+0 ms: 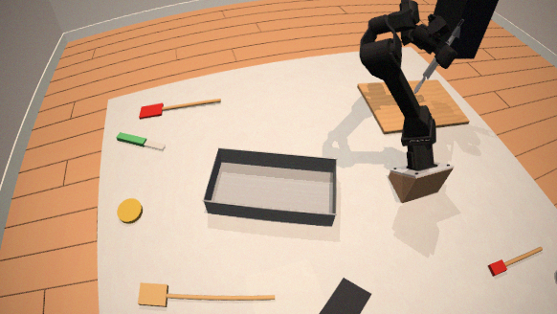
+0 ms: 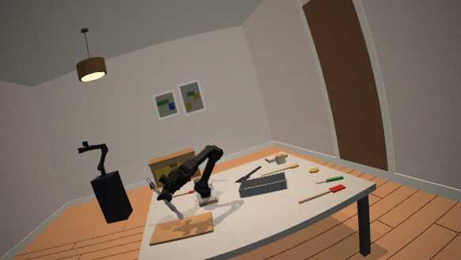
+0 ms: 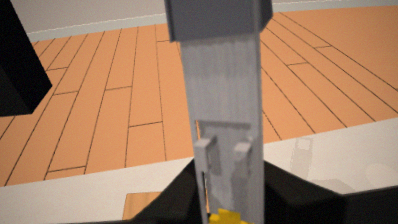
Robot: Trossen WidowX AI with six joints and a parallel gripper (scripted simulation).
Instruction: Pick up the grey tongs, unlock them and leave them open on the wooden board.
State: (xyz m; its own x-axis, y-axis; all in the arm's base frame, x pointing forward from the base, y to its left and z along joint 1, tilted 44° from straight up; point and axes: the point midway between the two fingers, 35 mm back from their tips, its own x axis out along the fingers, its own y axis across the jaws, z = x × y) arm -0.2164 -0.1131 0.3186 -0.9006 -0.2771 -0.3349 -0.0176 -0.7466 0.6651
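My gripper tip is 70 mm short of the wooden board and 210 mm above it. From my gripper tip the other things lie so: grey roasting tin: 620 mm ahead, 250 mm to the left, 190 mm below; then black slab: 590 mm ahead, 630 mm to the left, 210 mm below; then yellow lock piece: 30 mm ahead, 10 mm above.
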